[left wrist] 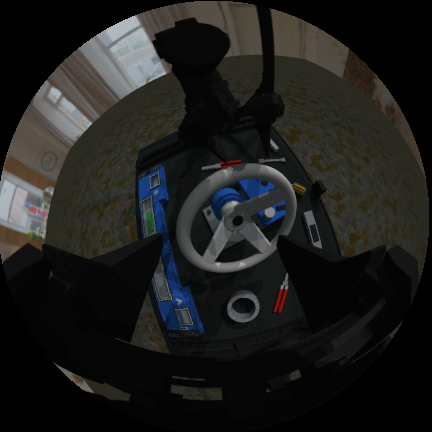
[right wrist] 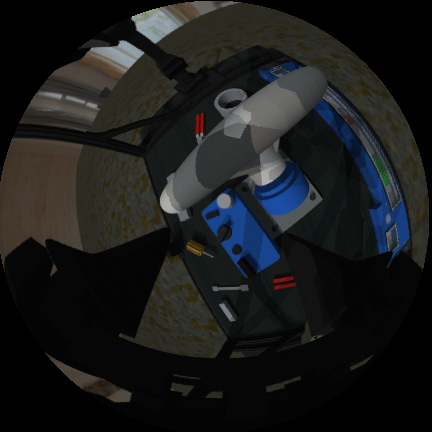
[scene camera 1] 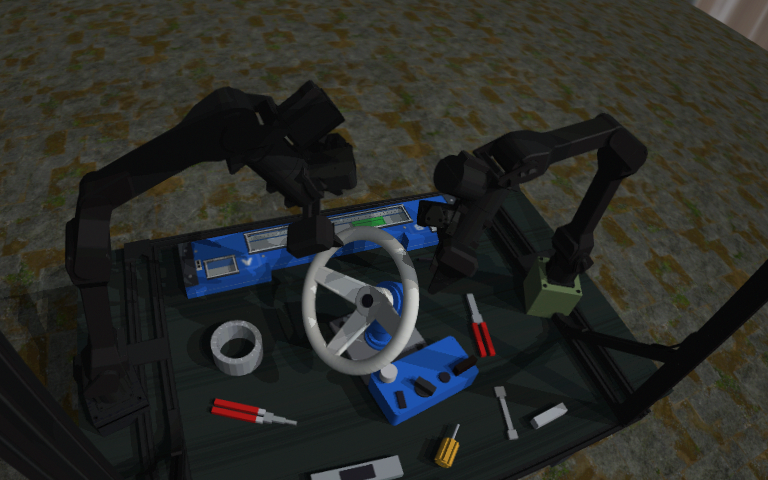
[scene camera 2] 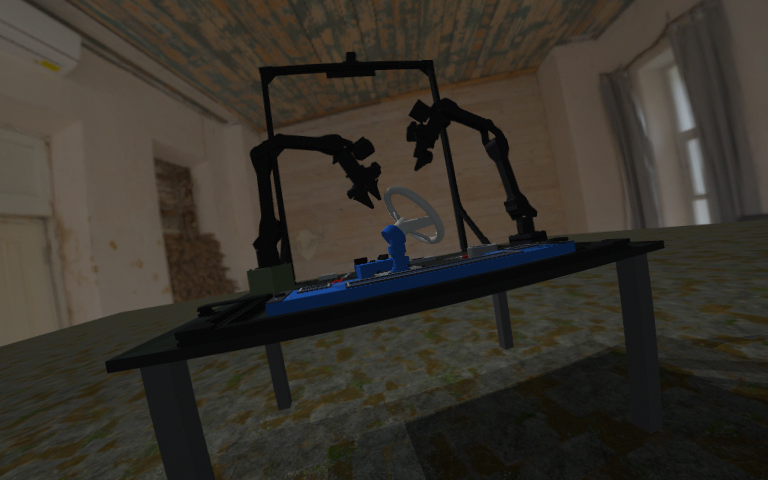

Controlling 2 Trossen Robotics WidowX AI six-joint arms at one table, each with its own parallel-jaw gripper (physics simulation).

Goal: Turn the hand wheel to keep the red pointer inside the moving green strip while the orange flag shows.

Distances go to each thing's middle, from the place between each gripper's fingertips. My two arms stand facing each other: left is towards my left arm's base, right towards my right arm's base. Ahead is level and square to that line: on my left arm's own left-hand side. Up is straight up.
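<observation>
My left gripper is 180 mm above the three-spoke hand wheel (scene camera 1: pixel 372 302), and it is also 30 mm past the wheel and 30 mm to the left of it. Counted from my right hand, the wheel is 70 mm below, 40 mm ahead of that hand and 110 mm to the left of it. Going by its middle, the wheel is nearer to my right hand than to my left gripper.
</observation>
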